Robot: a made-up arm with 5 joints.
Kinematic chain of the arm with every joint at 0, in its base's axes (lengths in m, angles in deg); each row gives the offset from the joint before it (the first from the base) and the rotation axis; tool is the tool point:
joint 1: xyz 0 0 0.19 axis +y
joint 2: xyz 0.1 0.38 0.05 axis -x
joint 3: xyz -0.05 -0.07 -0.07 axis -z
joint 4: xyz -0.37 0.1 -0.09 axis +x
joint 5: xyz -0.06 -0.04 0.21 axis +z
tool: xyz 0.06 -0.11 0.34
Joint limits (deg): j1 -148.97..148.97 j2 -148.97..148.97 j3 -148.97..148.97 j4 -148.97..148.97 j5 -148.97..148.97
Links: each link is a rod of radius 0.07 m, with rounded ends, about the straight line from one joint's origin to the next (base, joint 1, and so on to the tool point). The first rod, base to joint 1, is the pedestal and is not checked.
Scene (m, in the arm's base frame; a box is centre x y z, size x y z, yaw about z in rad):
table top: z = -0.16
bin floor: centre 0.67 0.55 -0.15 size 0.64 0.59 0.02 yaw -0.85
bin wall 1: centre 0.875 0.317 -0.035 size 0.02 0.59 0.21 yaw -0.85
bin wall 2: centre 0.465 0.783 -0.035 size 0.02 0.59 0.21 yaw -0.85
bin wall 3: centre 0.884 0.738 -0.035 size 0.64 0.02 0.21 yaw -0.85
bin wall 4: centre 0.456 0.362 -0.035 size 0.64 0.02 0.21 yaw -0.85
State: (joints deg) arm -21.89 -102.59 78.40 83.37 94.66
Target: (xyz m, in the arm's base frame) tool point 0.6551 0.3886 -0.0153
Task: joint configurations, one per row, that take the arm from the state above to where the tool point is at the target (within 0.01 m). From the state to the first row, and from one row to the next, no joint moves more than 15 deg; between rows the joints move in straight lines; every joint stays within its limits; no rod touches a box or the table.
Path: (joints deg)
1: -36.22 -92.34 87.22 87.79 87.42
2: -50.54 -82.09 96.04 92.20 80.19
3: -64.87 -71.84 104.86 96.62 72.95
4: -79.20 -61.60 113.68 101.03 65.72
5: -93.53 -51.35 122.51 105.45 58.48
6: -107.85 -41.10 131.33 109.87 51.24
7: -122.18 -30.85 140.15 114.28 44.01
8: -136.51 -20.60 148.97 118.70 36.77
9: -123.09 -14.16 147.00 123.74 38.13
10: -109.67 -7.71 145.02 128.79 39.48
11: -96.25 -1.26 143.05 133.83 40.84
12: -82.83 5.19 141.07 138.88 42.19
13: -69.41 11.63 139.10 143.92 43.55
14: -55.99 18.08 137.12 148.97 44.90

